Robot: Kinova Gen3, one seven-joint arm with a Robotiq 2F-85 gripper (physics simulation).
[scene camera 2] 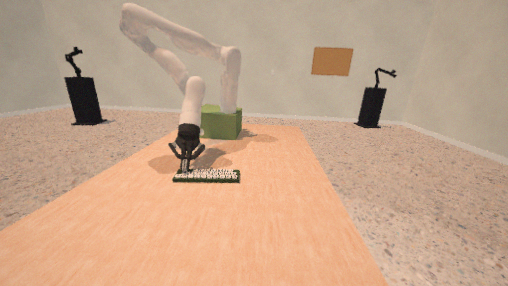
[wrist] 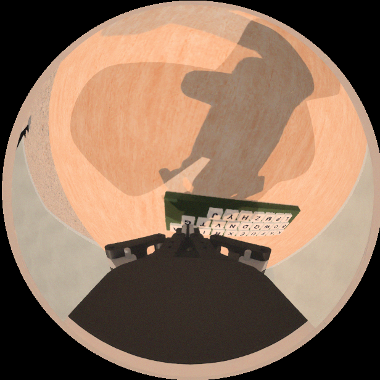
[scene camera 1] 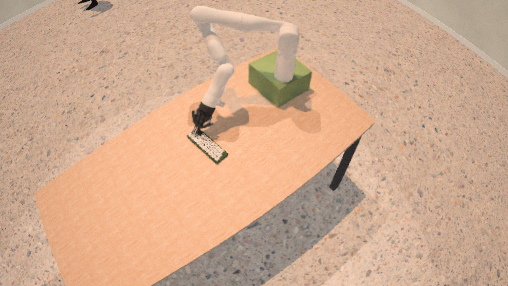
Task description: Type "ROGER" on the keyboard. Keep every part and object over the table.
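Where they show: gripper, fingertip midpoint: (scene camera 2: 184,171) (scene camera 1: 194,133); arm's base at its link origin: (scene camera 2: 227,111) (scene camera 1: 283,75).
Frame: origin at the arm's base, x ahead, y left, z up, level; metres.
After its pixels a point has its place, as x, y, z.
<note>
A dark green keyboard (scene camera 1: 210,147) @[0.490, -0.025, -0.122] (scene camera 2: 215,176) @[0.513, -0.027, -0.122] (wrist: 246,226) with white letter keys lies flat on the wooden table (scene camera 1: 130,190) @[0.921, -0.156, -0.139] (scene camera 2: 200,230) @[0.729, -0.042, -0.139] (wrist: 85,65). My black gripper (scene camera 1: 198,132) @[0.490, -0.131, -0.112] (scene camera 2: 185,170) @[0.490, -0.131, -0.112] (wrist: 187,231) is shut and empty, pointing down over one end of the keyboard. In the wrist view its fingertips are at the G key (wrist: 187,220), which they partly cover, beside the T key (wrist: 202,224). Whether they touch or press the key cannot be told. The R key cannot be made out, and some of the nearest row is hidden behind the gripper.
The arm stands on a green block (scene camera 1: 270,82) @[0.076, -0.023, -0.011] (scene camera 2: 220,125) @[0.075, -0.038, -0.061] at the far end of the table. The long table edge on the arm's bent side is not far beyond the gripper. Two black pedestals (scene camera 2: 84,100) (scene camera 2: 372,106) with small arms stand on the floor away from the table.
</note>
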